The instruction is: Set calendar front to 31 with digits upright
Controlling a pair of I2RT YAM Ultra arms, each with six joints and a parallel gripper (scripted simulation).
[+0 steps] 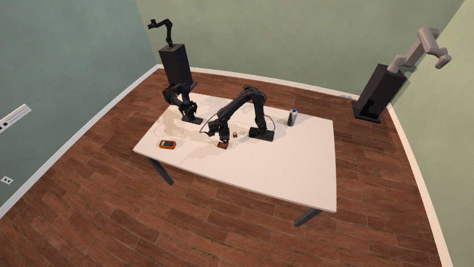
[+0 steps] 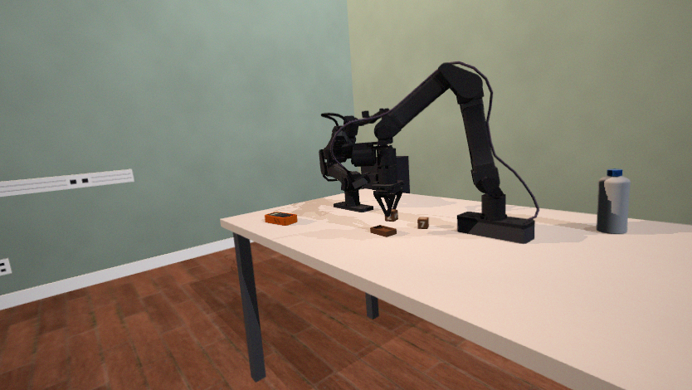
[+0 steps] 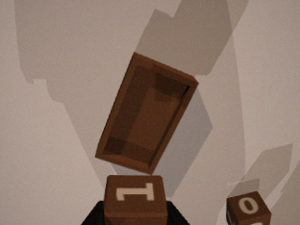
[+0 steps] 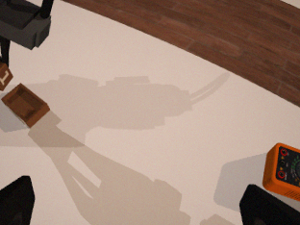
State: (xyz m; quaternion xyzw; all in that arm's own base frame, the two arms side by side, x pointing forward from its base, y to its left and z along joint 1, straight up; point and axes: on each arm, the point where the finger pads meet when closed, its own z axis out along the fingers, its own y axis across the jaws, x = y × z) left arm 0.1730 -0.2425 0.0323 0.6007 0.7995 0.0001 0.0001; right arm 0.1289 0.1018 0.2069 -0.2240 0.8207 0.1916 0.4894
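Right now the brown tray is 6 cm below my left hand and 3 cm to the right of it.
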